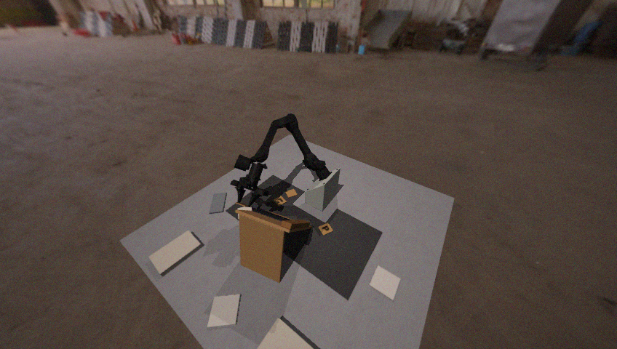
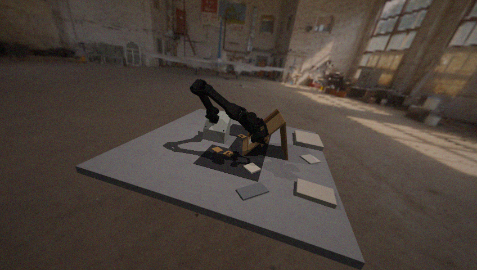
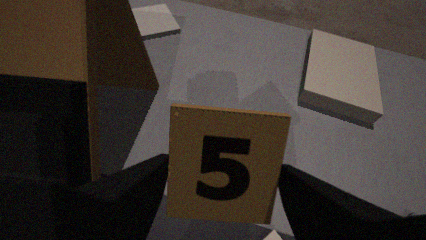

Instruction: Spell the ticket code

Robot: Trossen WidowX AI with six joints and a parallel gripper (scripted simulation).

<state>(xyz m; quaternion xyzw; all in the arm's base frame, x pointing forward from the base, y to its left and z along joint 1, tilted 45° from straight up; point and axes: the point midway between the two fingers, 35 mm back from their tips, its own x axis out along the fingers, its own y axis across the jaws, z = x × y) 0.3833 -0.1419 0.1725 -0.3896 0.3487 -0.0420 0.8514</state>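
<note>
Now: gripper tip 9 cm past the white ticket, 17 cm to the right of it and 7 cm above it. Also, from my gripper tip: small white card: 4 cm behind, 8 cm to the right, 15 cm below; grey plate: 26 cm to the right, 15 cm below; letter tile: right at my gripper tip.
</note>
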